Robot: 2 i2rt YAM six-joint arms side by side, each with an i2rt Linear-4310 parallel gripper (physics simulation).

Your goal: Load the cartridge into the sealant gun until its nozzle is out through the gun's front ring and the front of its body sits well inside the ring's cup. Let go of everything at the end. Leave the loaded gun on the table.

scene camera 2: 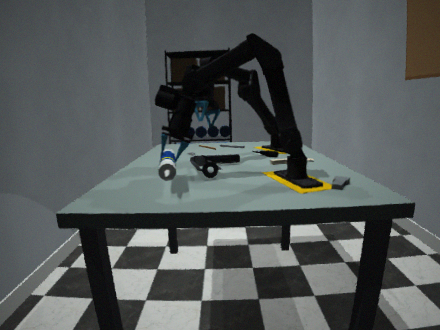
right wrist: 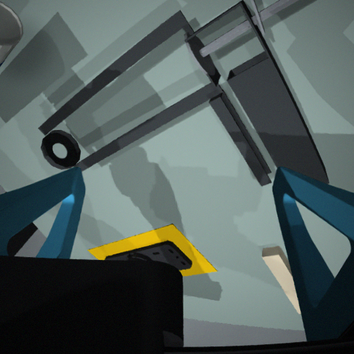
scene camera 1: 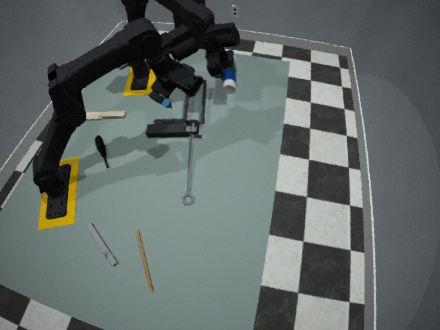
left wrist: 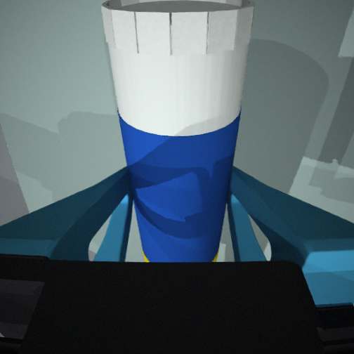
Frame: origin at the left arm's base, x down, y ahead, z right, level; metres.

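Seen in the pictures: left gripper, fingertip midpoint: [scene camera 1: 229,77]; right gripper, fingertip midpoint: [scene camera 2: 205,124] [scene camera 1: 179,95]; left arm's base at its link origin: [scene camera 2: 296,179] [scene camera 1: 141,75]; right arm's base at its link origin: [scene camera 2: 276,149] [scene camera 1: 59,191].
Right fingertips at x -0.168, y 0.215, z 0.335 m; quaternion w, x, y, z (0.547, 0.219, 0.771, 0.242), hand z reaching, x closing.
Offsets run from my right fingertips to a thing's top centre. "*": to the spot under its first point.
The blue-and-white cartridge @[dx +0.070, dy +0.184, dz -0.253 m] [scene camera 1: 229,77] [scene camera 2: 167,157] [left wrist: 177,90] is held between the fingers of my left gripper [scene camera 2: 173,149] [left wrist: 179,177], apparently above the table. Its white open end shows in the left wrist view; its grey front faces scene camera 2. Part of it shows in the right wrist view [right wrist: 9,30]. The dark sealant gun @[* dx +0.135, dy -0.050, dz +0.030 m] [scene camera 1: 170,130] [scene camera 2: 222,159] [right wrist: 280,115] lies on the table beside it, its cradle empty. Its front ring @[* dx +0.136, dy +0.065, dz -0.233 m] [scene camera 2: 204,171] [right wrist: 74,150] is hidden in scene camera 1. My right gripper [scene camera 1: 167,103] [right wrist: 178,177] is open and empty above the gun.
The gun's thin rod @[dx +0.142, dy +0.024, dz +0.130 m] [scene camera 1: 190,165] ends in a loop. A pale block @[dx +0.152, dy -0.342, dz -0.093 m] [scene camera 1: 107,115] [right wrist: 280,272], a screwdriver @[dx +0.141, dy -0.298, dz +0.095 m] [scene camera 1: 101,146], a grey bar @[dx +0.157, dy -0.245, dz +0.420 m] [scene camera 1: 102,245] and a wooden stick @[dx +0.160, dy -0.110, dz +0.466 m] [scene camera 1: 145,260] lie around. A grey block @[dx +0.153, dy -0.302, dz -0.442 m] [scene camera 2: 341,182] lies beside the right arm's base.
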